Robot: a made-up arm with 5 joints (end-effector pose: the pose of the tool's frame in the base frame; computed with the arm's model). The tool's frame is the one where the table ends. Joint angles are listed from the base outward.
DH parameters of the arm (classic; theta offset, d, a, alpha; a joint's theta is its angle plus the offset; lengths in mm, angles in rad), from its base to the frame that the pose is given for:
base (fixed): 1.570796 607 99 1.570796
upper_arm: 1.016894 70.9 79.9 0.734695
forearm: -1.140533 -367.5 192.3 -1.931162
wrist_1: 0.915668 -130.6 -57 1.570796
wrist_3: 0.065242 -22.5 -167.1 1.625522
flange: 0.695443 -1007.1 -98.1 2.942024
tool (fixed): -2.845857 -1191.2 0 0
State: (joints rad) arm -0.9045 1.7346 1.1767 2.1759 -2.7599
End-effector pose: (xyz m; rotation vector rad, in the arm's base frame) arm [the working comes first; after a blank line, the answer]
Working (the frame after each row of the table, in the pose's form):
after base (fixed): 0.0000 0.0990 0.6070 1.2092 1.2092 1.2092
after upper_arm: 0.0709 0.1784 0.6160 1.8003 1.7125 0.8790
after forearm: -0.1296 0.3002 0.9580 0.7537 -0.1791 1.2064
after wrist_1: -0.1087 0.3947 0.8534 -0.0021 -1.2016 -2.5884
after wrist_3: -0.2394 0.4312 0.7534 0.7820 -0.6566 -0.1015
after flange: 0.3725 1.1039 0.3095 -1.1264 1.8885 0.5924

-0.1262 0.2320 0.9499 -2.1578 -0.8868 -1.0096
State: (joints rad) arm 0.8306 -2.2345 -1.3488 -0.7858 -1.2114
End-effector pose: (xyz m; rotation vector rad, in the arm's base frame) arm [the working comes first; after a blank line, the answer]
Working (the frame after each row of the table, in the pose's form):
after base (fixed): 0.0000 0.0990 0.6070 1.2092 1.2092 1.2092
after upper_arm: 0.0709 0.0772 0.6839 -1.6081 -0.4173 -1.7902
after forearm: -0.1720 -0.1405 0.4276 -2.0090 0.3457 1.7627
after wrist_1: -0.0772 -0.2294 0.4861 -0.5880 0.8299 0.9343
after wrist_3: -0.2235 -0.2505 0.5672 0.7640 0.5746 -0.2088
after flange: -0.6923 0.4899 0.0612 -2.3812 0.7955 1.0920

-0.0350 -0.1822 0.7929 -1.0222 -2.0110 -0.3534
